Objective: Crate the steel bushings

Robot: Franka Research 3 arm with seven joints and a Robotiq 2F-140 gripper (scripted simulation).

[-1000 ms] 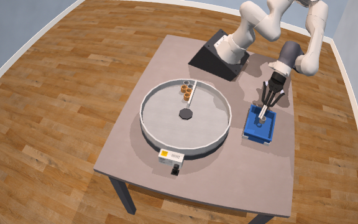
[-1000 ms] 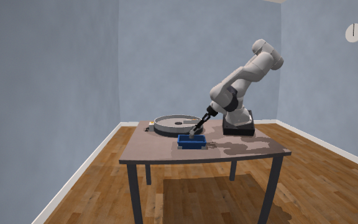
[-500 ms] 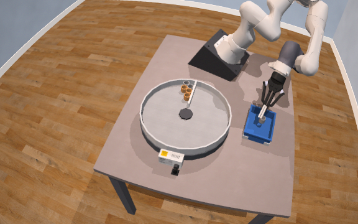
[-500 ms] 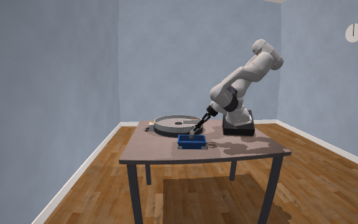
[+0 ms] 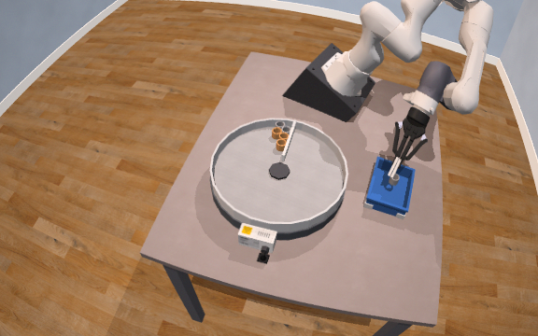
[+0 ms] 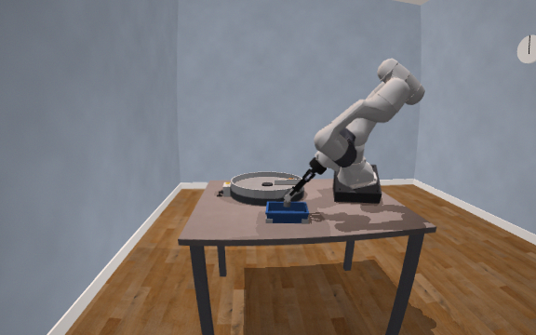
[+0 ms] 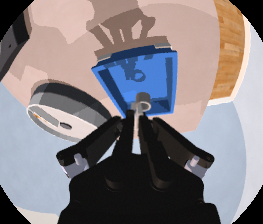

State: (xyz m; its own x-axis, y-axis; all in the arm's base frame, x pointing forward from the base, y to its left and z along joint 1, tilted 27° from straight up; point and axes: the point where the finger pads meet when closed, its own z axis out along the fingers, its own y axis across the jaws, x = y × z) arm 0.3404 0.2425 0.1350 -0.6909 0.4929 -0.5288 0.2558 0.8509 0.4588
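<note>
Now: the blue crate 20 mm ahead of my hand, 10 mm to the left of it and 80 mm below it. From my hand the other things lie so: grey round turning table 130 mm ahead, 350 mm to the right, 50 mm below.
</note>
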